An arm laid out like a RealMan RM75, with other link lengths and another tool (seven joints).
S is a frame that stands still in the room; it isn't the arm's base.
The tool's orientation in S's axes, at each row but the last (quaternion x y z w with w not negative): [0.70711, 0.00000, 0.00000, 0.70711]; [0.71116, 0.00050, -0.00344, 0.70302]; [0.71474, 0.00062, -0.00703, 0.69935]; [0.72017, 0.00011, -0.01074, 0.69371]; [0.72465, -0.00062, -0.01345, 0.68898]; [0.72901, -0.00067, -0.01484, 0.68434]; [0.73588, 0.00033, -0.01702, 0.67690]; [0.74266, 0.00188, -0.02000, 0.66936]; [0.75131, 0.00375, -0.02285, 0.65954]
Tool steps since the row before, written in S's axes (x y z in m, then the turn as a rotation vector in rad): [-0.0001, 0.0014, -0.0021, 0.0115, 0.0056, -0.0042]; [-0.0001, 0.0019, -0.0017, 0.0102, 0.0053, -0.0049]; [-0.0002, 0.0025, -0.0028, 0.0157, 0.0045, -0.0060]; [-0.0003, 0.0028, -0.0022, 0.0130, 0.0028, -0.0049]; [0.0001, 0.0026, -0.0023, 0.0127, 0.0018, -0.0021]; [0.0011, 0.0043, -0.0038, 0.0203, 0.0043, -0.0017]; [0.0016, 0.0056, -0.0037, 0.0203, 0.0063, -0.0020]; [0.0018, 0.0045, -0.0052, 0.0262, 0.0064, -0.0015]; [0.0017, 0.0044, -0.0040, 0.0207, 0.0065, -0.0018]
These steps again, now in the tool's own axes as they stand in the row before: [-0.0001, -0.0021, -0.0014, 0.0115, -0.0042, -0.0056]; [-0.0001, -0.0017, -0.0019, 0.0102, -0.0049, -0.0053]; [-0.0002, -0.0029, -0.0024, 0.0157, -0.0059, -0.0045]; [-0.0003, -0.0023, -0.0027, 0.0130, -0.0048, -0.0028]; [0.0001, -0.0024, -0.0025, 0.0127, -0.0020, -0.0020]; [0.0011, -0.0040, -0.0041, 0.0202, -0.0016, -0.0046]; [0.0016, -0.0041, -0.0053, 0.0202, -0.0020, -0.0066]; [0.0019, -0.0056, -0.0040, 0.0261, -0.0014, -0.0069]; [0.0017, -0.0045, -0.0039, 0.0206, -0.0019, -0.0068]
